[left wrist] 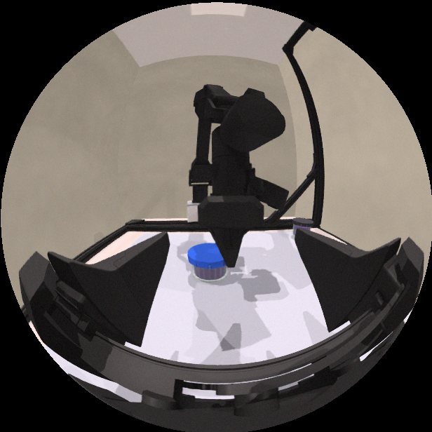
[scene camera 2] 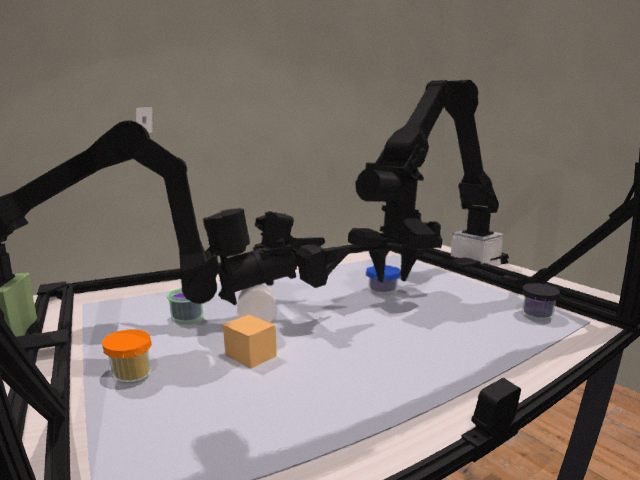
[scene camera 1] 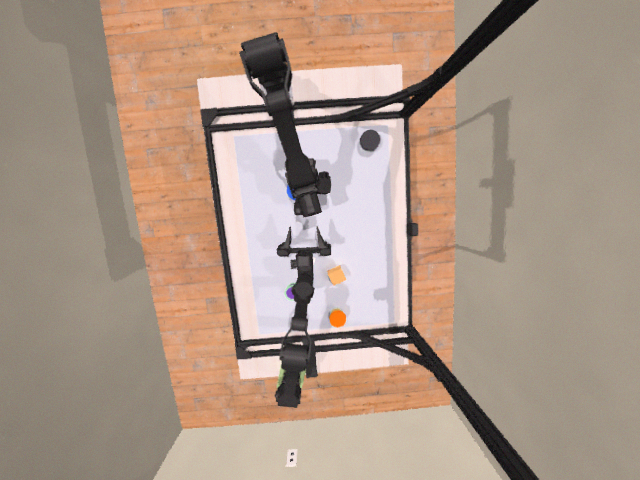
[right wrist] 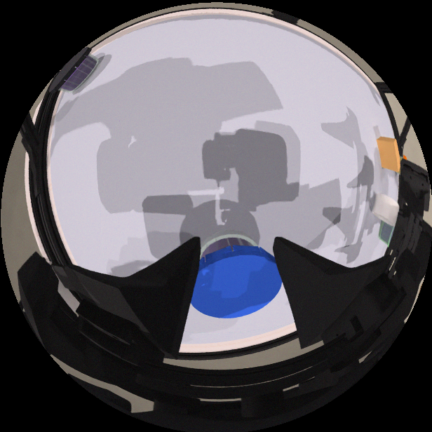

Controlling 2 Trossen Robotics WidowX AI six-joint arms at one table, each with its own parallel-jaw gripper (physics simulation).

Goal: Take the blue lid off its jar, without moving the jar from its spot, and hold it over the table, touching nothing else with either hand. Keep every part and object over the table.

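Frame: origin at the left arm's base, x back, y right, z up, level; metres.
Seen in the pictures: left gripper, fingertip midpoint: (scene camera 2: 336,244) (scene camera 1: 303,226); right gripper, fingertip midpoint: (scene camera 2: 392,281); right arm's base, origin of the base link: (scene camera 2: 478,233) (scene camera 1: 275,84).
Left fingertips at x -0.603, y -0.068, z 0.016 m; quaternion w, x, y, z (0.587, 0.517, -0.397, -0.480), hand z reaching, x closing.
Observation:
Pixels of each thing's top centre, then the offset from my left fingertips to it.
- blue lid, middle of its top: (scene camera 2: 383,270) dy -0.053, dx -0.116, dz -0.072 m
- orange block, middle of its top: (scene camera 2: 248,324) (scene camera 1: 337,277) dy +0.164, dx +0.174, dz -0.068 m
- orange-lidded jar, middle of its top: (scene camera 2: 126,339) (scene camera 1: 337,319) dy +0.203, dx +0.342, dz -0.062 m
- green-rimmed jar, middle of its top: (scene camera 2: 184,292) (scene camera 1: 292,293) dy +0.008, dx +0.273, dz -0.068 m
- white round object, middle of its top: (scene camera 2: 255,287) dy +0.045, dx +0.151, dz -0.053 m
The blue lid (scene camera 1: 291,192) (scene camera 2: 375,273) (left wrist: 203,255) (right wrist: 235,285) sits on its clear jar with dark purple contents (scene camera 2: 381,285) (left wrist: 210,272) (right wrist: 216,245), standing on the mat. My right gripper (scene camera 2: 393,279) (left wrist: 230,259) (right wrist: 238,243) points down at the lid, its fingers on opposite sides and appearing to touch the rim in the right wrist view. Its fingertips are hidden in scene camera 1. My left gripper (scene camera 1: 303,228) (scene camera 2: 340,245) is open and empty, level above the table, with its fingers towards the right gripper.
An orange block (scene camera 1: 336,275) (scene camera 2: 250,341) (right wrist: 388,154), orange-lidded jar (scene camera 1: 337,318) (scene camera 2: 127,356), green-rimmed jar (scene camera 2: 186,310) and white round object (scene camera 2: 256,304) (right wrist: 386,209) stand near the left arm. A black-lidded jar (scene camera 1: 369,140) (scene camera 2: 540,302) (left wrist: 303,226) (right wrist: 77,72) stands near a corner.

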